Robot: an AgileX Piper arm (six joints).
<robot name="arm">
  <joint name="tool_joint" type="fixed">
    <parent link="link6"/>
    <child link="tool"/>
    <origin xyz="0 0 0" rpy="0 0 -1.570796"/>
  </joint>
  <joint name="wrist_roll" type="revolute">
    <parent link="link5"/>
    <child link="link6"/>
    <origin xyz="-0.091 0 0" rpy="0 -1.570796 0"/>
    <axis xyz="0 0 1"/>
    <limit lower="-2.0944" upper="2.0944"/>
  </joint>
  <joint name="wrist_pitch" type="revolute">
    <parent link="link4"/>
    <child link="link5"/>
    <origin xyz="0 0 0" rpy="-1.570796 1.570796 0"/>
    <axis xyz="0 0 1"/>
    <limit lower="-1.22" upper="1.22"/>
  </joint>
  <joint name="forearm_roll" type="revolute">
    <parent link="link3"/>
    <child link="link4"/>
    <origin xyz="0.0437 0.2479 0" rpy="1.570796 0 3.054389"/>
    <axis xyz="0 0 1"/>
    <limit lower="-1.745" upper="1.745"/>
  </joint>
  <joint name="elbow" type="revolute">
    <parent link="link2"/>
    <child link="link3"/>
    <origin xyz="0.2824 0.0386 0" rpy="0 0 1.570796"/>
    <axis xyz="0 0 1"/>
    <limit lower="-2.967" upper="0"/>
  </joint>
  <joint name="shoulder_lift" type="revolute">
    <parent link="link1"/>
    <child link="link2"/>
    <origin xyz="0 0 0" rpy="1.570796 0 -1.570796"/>
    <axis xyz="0 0 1"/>
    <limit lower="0" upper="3.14"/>
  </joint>
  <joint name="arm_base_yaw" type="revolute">
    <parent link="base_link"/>
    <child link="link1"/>
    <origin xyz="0 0 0.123" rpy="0 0 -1.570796"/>
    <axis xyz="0 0 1"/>
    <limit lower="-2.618" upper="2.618"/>
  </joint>
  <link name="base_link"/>
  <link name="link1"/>
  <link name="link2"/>
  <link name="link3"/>
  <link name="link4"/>
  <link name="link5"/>
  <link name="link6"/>
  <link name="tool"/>
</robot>
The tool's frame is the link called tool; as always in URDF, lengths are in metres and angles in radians.
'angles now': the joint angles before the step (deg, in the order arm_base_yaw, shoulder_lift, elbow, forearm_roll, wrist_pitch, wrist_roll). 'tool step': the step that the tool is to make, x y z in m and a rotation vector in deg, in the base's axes. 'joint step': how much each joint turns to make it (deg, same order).
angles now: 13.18 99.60 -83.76 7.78 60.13 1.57
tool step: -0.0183 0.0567 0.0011 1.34 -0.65 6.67
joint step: 9.30 -0.07 0.02 0.24 -1.29 2.59
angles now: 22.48 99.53 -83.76 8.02 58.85 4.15
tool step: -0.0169 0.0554 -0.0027 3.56 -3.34 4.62
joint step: 8.80 0.99 0.00 0.46 -6.07 3.54
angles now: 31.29 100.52 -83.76 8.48 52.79 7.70
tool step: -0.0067 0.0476 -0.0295 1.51 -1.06 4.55
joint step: 6.38 5.04 0.01 0.60 -6.95 0.74
